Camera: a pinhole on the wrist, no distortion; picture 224 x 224 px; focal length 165.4 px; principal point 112.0 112.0 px. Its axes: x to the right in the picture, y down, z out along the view. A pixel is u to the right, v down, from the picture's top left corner.
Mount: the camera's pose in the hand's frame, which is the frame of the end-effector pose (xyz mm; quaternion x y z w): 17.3 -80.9 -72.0 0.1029 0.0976 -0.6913 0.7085
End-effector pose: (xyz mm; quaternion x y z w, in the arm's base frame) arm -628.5 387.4 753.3 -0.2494 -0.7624 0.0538 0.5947
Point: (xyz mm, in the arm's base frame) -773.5 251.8 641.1
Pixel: outside the picture
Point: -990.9 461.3 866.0
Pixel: 71 190
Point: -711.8 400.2 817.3
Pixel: 5 198
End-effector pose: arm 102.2 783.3 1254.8 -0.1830 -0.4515 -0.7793 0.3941
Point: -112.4 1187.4 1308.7
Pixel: 123 102
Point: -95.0 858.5 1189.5
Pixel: 217 143
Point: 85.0 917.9 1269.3
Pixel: 26 61
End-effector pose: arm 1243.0 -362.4 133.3 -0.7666 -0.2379 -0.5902 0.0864
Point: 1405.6 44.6 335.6
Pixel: outside the picture
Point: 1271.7 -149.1 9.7
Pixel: 140 62
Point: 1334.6 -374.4 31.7
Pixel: outside the picture
